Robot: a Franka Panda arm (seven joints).
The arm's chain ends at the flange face. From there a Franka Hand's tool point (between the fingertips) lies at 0.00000 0.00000 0.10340 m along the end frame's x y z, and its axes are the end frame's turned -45 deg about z.
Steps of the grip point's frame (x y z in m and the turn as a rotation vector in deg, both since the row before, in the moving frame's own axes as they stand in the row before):
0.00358 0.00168 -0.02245 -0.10 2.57 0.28
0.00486 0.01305 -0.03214 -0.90 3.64 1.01
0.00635 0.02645 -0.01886 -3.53 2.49 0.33
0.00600 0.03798 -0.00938 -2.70 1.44 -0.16
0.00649 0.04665 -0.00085 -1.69 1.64 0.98
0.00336 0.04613 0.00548 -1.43 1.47 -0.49
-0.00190 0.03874 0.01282 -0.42 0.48 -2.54
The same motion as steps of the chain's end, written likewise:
0.00031 0.00180 -0.02235 1.75 1.89 0.28
0.00684 0.00923 -0.03192 1.94 3.21 1.01
0.01552 0.01286 -0.01857 -0.74 4.26 0.33
0.02582 0.02101 -0.00923 -0.89 2.93 -0.16
0.03333 0.02830 -0.00076 -0.04 2.35 0.98
0.03130 0.03031 0.00555 0.03 2.05 -0.49
0.02490 0.02884 0.01283 0.04 0.64 -2.54

